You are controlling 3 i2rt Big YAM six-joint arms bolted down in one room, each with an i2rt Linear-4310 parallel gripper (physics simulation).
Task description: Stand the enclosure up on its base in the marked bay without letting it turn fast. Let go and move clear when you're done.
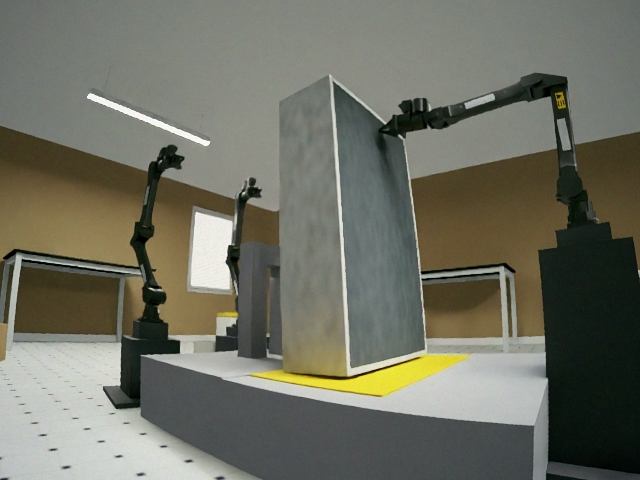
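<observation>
The enclosure [312, 227], a tall grey box with a blue-grey, white-edged face, stands nearly upright on the yellow marked bay [395, 377]. A slight lean may remain; whether its base lies fully flat cannot be told. The right-hand arm reaches in from its pedestal, and its gripper [385, 130] is at the upper part of the blue-grey face, seemingly touching it. The left-hand arm's gripper [179, 161] is raised, well apart from the enclosure. The middle, farther arm's gripper [257, 192] is also raised, left of the enclosure. The finger openings are too small to tell.
A low grey platform [336, 423] carries the bay. A grey upright frame [251, 299] stands just behind and left of the enclosure, partly hidden. The right arm's dark pedestal [591, 335] stands at the platform's right side. Tables [77, 265] [470, 273] stand along the walls.
</observation>
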